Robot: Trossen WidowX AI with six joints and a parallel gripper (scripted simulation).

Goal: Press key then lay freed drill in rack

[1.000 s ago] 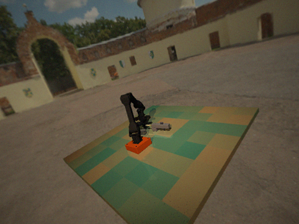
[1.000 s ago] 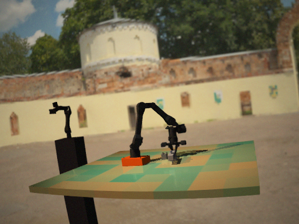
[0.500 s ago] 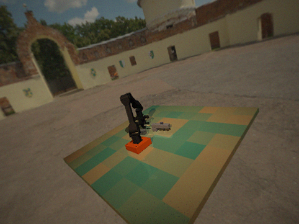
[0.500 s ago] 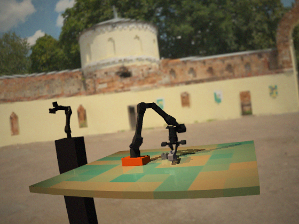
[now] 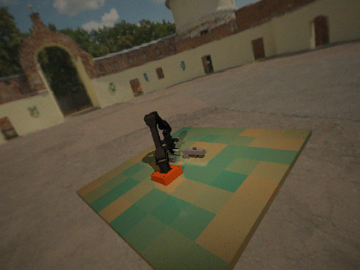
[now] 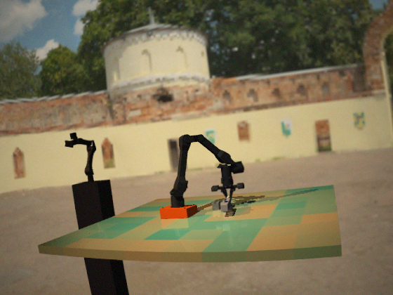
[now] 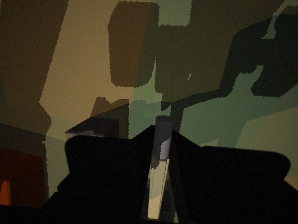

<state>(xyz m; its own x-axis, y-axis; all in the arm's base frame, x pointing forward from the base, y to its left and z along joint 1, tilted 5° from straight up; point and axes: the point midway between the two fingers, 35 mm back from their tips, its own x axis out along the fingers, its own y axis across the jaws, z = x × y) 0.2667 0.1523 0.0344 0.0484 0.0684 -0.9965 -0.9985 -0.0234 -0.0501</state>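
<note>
Now: the drill 4 cm to the right of my gripper tip and 3 cm above it. From my gripper tip the other things lie so: drill rack (7 cm behind, 4 cm to the right, 1 cm below); drill sleeve (1 cm ahead, 20 cm to the right, 1 cm above); key (1 cm ahead, 23 cm to the right, 3 cm above).
</note>
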